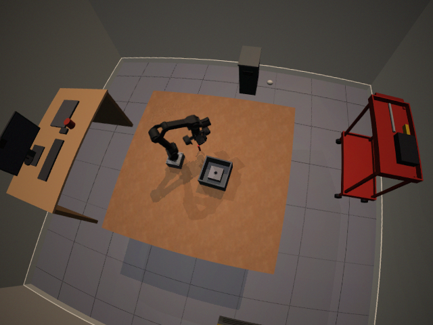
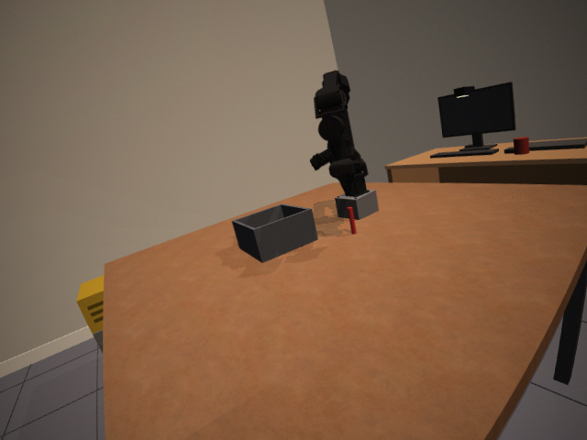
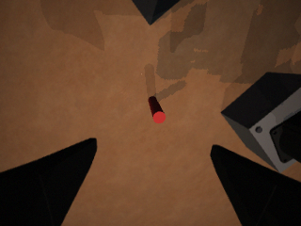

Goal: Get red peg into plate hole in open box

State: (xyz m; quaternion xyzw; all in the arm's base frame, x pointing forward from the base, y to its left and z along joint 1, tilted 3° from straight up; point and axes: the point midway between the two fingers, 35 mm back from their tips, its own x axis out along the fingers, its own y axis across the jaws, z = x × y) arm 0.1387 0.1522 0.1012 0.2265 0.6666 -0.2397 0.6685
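Now: the red peg 10 mm to the right of my gripper tip and 90 mm below it. Also, from my gripper tip: grey box 190 mm ahead, 160 mm to the right, 100 mm below; then light plate 190 mm ahead, 160 mm to the right, 80 mm below.
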